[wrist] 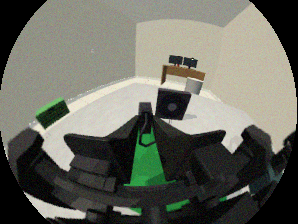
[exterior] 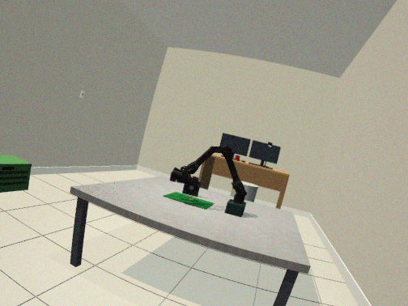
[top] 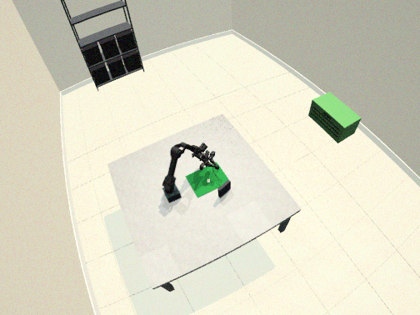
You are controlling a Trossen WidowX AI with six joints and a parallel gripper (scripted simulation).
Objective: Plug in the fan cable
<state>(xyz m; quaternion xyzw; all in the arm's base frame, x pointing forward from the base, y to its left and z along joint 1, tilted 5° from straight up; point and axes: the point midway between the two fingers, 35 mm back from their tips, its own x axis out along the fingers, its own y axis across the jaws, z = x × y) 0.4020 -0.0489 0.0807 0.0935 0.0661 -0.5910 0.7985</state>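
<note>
My gripper tip is 14 cm above the green circuit board, 9 cm past it and 2 cm to the right of it. Round my gripper tip: black fan 17 cm to the right, 7 cm below, 6 cm behind; white header 13 cm below, 9 cm behind, 1 cm to the right; black plug 1 cm to the right, 1 cm below.
</note>
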